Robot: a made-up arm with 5 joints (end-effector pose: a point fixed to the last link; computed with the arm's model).
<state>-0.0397 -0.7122 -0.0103 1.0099 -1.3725</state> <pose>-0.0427 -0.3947 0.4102 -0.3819 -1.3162 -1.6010</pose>
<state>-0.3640 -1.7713 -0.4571 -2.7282 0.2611</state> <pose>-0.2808 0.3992 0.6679 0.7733 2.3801 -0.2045</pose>
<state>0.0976 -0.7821 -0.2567 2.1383 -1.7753</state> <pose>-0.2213 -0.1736 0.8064 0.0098 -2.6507 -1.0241</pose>
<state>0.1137 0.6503 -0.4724 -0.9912 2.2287</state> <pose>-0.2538 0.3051 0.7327 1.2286 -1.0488 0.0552</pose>
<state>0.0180 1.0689 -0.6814 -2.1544 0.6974</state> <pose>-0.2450 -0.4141 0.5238 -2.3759 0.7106 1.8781</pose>
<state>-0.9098 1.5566 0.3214 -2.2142 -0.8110</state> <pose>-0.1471 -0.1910 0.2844 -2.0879 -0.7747 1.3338</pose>
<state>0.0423 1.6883 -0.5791 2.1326 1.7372</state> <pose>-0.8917 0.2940 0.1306 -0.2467 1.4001 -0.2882</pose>
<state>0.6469 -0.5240 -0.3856 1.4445 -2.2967</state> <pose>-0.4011 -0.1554 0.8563 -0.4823 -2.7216 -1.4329</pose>
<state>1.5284 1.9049 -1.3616 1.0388 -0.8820</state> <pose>-0.8804 0.1065 0.1780 1.2445 0.2056 2.3630</pose>
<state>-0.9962 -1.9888 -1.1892 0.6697 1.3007</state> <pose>-0.3113 0.0320 -0.1492 -0.3962 -0.5095 2.0916</pose>
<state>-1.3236 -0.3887 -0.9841 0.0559 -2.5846</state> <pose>-0.6789 -0.2791 0.0032 -1.5160 0.7373 -1.7278</pose>
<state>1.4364 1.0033 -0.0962 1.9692 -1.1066</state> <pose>-0.6368 0.5218 0.6572 1.3573 1.3971 0.1626</pose>
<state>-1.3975 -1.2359 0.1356 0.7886 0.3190</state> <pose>-0.0395 0.2691 0.4645 1.2240 -1.1100 -0.1992</pose>
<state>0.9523 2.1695 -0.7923 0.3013 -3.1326</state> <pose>-0.1354 0.4886 0.1486 0.0255 -0.8237 0.2092</pose>
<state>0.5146 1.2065 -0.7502 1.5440 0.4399</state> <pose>-0.7116 -0.2636 0.1932 -1.5815 0.4525 -1.0024</pose>
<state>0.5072 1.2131 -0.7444 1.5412 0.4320</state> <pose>-0.7118 -0.2636 0.1926 -1.5805 0.4490 -1.0154</pose>
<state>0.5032 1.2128 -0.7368 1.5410 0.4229</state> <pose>-0.7107 -0.2668 0.1961 -1.5891 0.4402 -1.0219</pose>
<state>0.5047 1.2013 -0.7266 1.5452 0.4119</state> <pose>-0.7070 -0.2751 0.2061 -1.6130 0.4225 -1.0175</pose>
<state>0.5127 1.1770 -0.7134 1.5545 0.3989</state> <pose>-0.6999 -0.2888 0.2237 -1.6540 0.3943 -1.0004</pose>
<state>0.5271 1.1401 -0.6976 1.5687 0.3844</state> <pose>-0.6885 -0.3066 0.2490 -1.7107 0.3554 -0.9698</pose>
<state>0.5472 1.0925 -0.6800 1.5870 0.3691</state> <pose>-0.6723 -0.3264 0.2809 -1.7794 0.3072 -0.9269</pose>
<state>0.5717 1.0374 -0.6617 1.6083 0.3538</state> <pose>-0.6514 -0.3457 0.3176 -1.8551 0.2525 -0.8737</pose>
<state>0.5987 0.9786 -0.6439 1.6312 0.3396</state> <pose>-0.6268 -0.3622 0.3563 -1.9321 0.1950 -0.8132</pose>
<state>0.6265 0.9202 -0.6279 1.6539 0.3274</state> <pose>-0.6002 -0.3744 0.3941 -2.0049 0.1390 -0.7497</pose>
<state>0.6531 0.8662 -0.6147 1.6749 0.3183</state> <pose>-0.5743 -0.3820 0.4279 -2.0688 0.0893 -0.6875</pose>
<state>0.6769 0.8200 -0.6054 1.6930 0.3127</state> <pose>-0.5514 -0.3859 0.4556 -2.1207 0.0499 -0.6310</pose>
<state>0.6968 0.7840 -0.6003 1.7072 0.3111</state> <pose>-0.5336 -0.3871 0.4760 -2.1590 0.0232 -0.5841</pose>
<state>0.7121 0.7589 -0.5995 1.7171 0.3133</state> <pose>-0.5219 -0.3870 0.4889 -2.1836 0.0102 -0.5486</pose>
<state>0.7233 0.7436 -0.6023 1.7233 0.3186</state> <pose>-0.5160 -0.3865 0.4953 -2.1966 0.0089 -0.5240</pose>
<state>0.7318 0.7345 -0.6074 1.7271 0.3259</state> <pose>-0.5138 -0.3859 0.4978 -2.2023 0.0152 -0.5064</pose>
